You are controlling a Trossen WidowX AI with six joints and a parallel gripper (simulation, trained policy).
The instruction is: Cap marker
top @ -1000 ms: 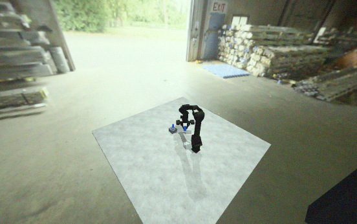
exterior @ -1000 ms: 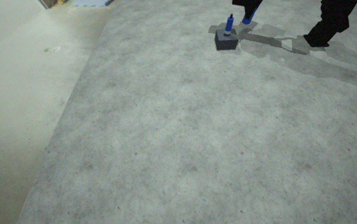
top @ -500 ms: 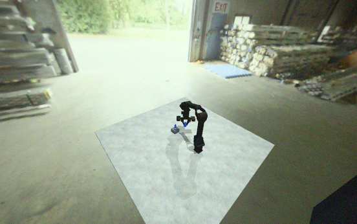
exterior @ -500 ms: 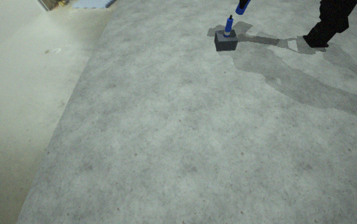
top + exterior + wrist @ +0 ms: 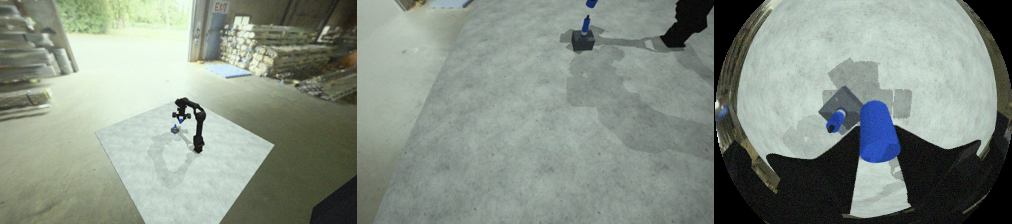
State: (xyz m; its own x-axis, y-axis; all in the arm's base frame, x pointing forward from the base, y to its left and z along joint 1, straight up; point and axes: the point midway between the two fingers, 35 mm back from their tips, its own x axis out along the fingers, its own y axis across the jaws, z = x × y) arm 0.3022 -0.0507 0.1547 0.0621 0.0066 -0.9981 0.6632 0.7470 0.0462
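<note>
Right now my gripper tip is 2 cm short of the blue marker, 5 cm to the right of it and 5 cm above it. From my gripper tip the other things lie so: dark holder block 2 cm ahead, 5 cm to the left, 10 cm below; blue cap 1 cm above.
</note>
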